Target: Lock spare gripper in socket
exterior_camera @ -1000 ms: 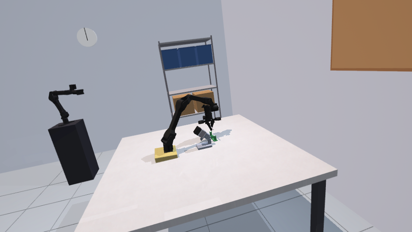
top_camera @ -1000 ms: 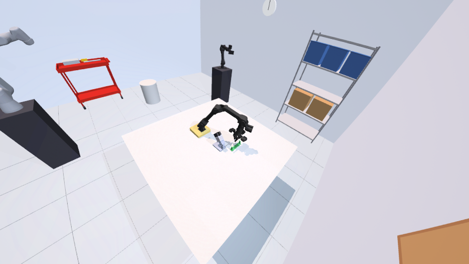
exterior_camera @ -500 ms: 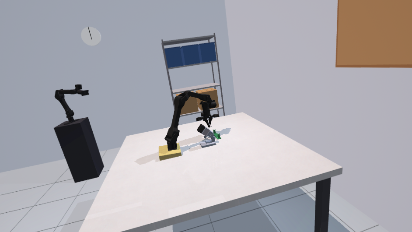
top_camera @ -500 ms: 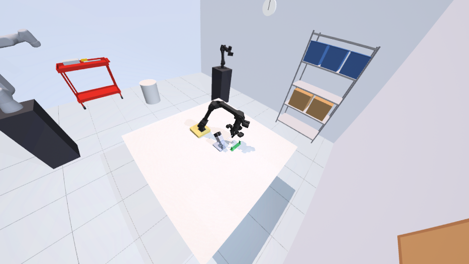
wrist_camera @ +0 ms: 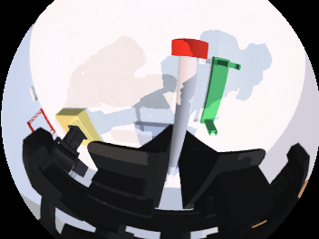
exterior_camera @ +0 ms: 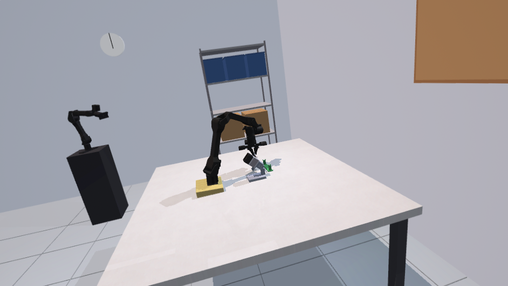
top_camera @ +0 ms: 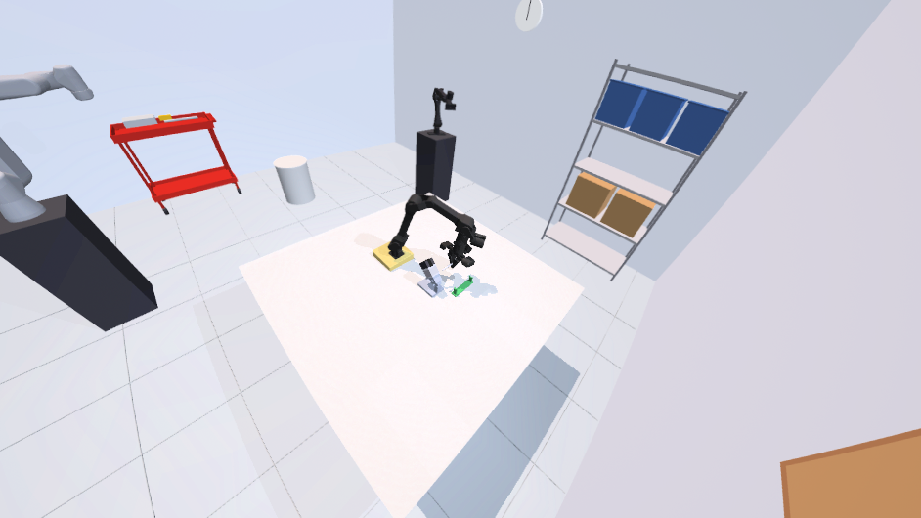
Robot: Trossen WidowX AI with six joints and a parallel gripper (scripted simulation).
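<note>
My gripper tip is now 11 cm to the left of the grey mount, 4 cm above it and 1 cm past it. Also, from my gripper tip: green cradle (8 cm ahead, 7 cm below, 1 cm to the left); spare gripper (11 cm to the right, 4 cm behind, 2 cm above).
</note>
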